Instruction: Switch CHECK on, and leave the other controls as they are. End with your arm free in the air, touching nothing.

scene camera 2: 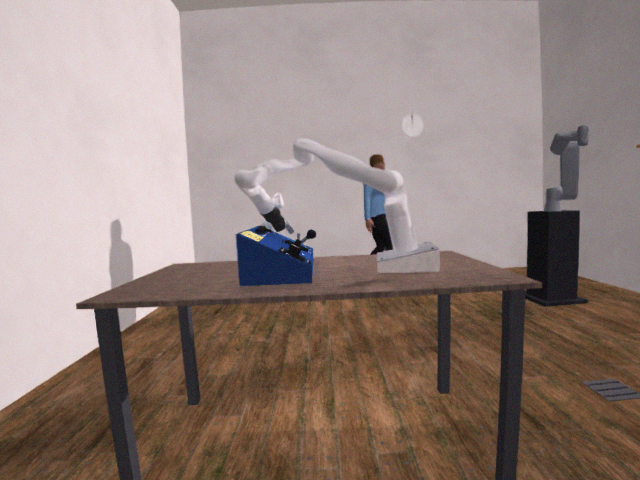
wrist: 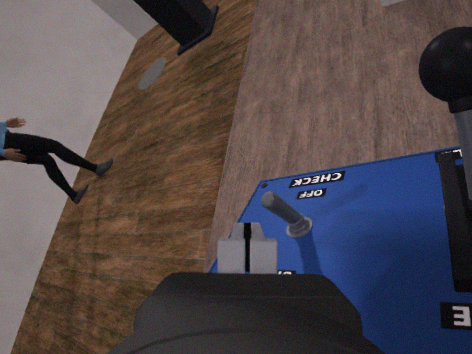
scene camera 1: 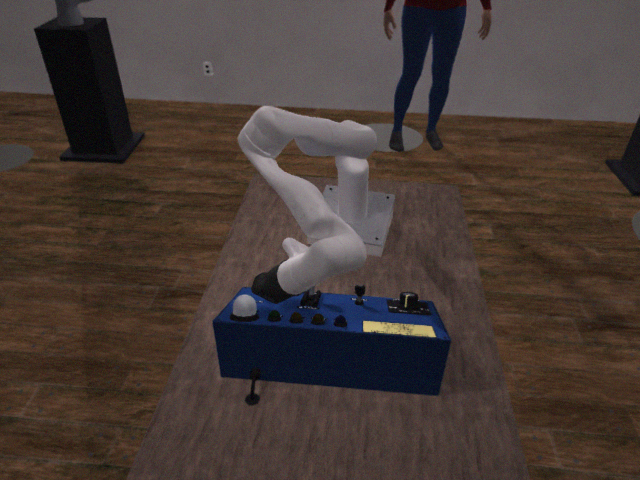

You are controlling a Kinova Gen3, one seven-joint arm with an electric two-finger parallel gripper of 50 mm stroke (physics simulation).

The same spot on a blue console: (wrist: 384,232) is (scene camera 1: 287,299).
